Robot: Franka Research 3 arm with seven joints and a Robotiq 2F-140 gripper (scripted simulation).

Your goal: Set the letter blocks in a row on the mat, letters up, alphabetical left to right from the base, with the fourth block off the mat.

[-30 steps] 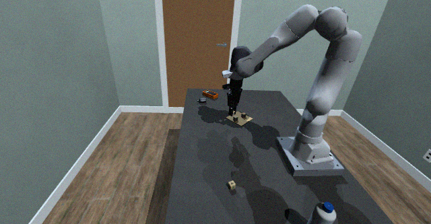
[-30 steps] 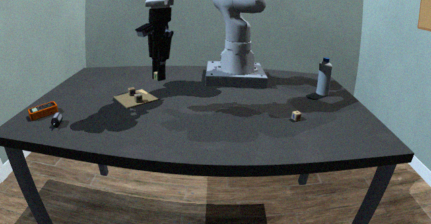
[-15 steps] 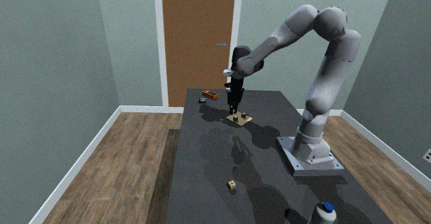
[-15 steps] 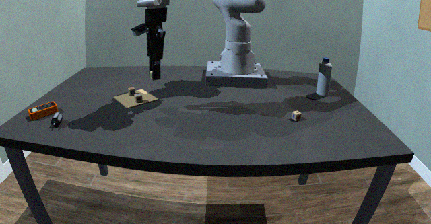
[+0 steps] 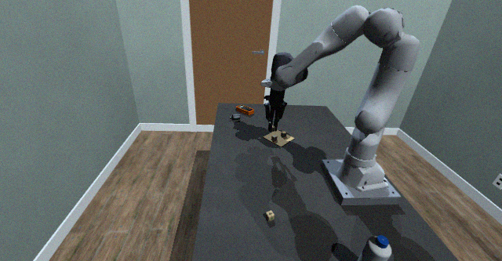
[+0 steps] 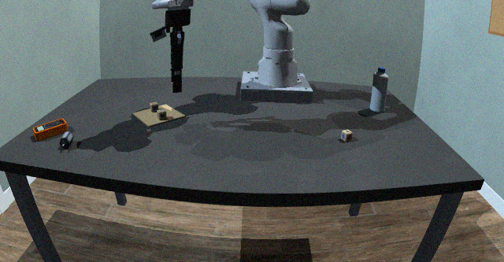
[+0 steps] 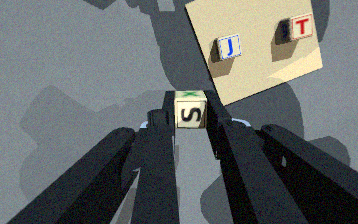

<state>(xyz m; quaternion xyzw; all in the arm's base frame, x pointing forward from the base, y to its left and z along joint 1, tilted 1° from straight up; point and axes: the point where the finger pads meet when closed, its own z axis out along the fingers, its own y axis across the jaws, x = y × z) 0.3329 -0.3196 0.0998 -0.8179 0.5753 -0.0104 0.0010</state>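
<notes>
Right now my hand is 7 cm past the tan mat, 8 cm to the left of it and 14 cm above it. The rest, counted from my hand: block 10 cm behind, 11 cm to the right, 12 cm below; then orange device 13 cm ahead, 45 cm to the right, 12 cm below.
</notes>
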